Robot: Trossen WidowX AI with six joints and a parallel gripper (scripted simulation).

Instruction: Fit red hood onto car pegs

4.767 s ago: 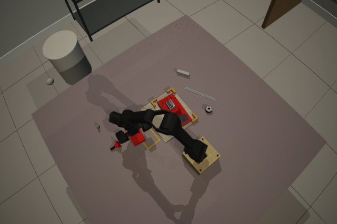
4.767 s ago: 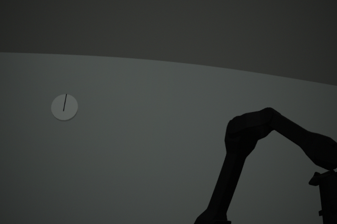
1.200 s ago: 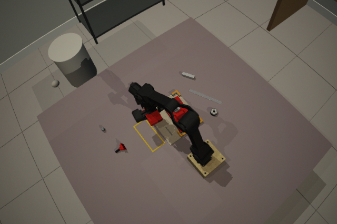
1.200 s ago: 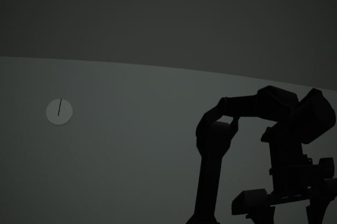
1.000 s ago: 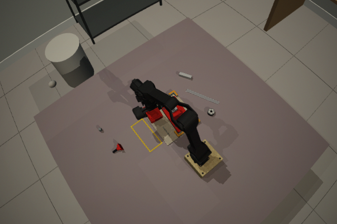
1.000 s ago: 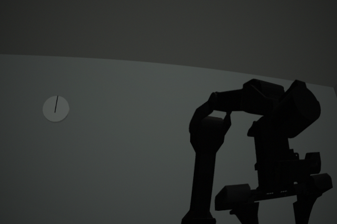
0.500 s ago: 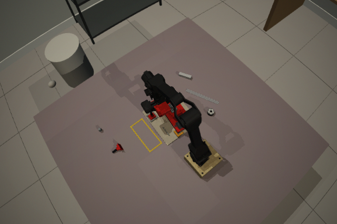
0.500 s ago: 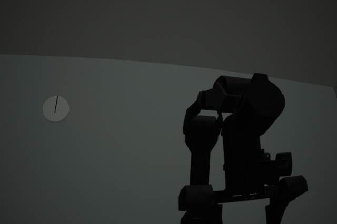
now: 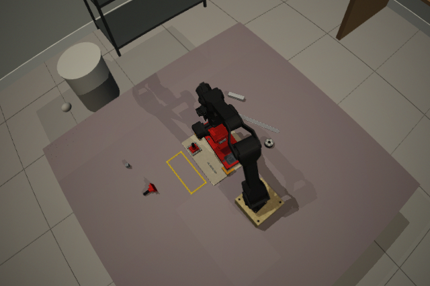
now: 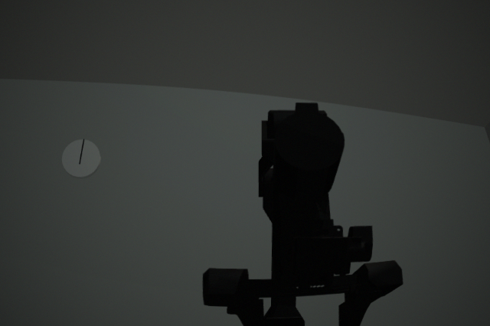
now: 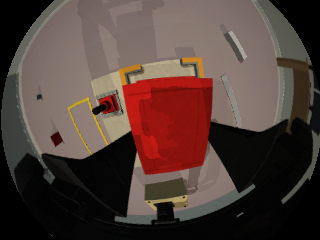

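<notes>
My gripper tip is 8 cm above the grey engine block and 1 cm to the left of it. From my gripper tip the other things lie so: small wheel (17 cm behind, 16 cm to the right, 10 cm below); thin grey strip (20 cm to the right, 11 cm below, 6 cm behind); red hood (1 cm above).
</notes>
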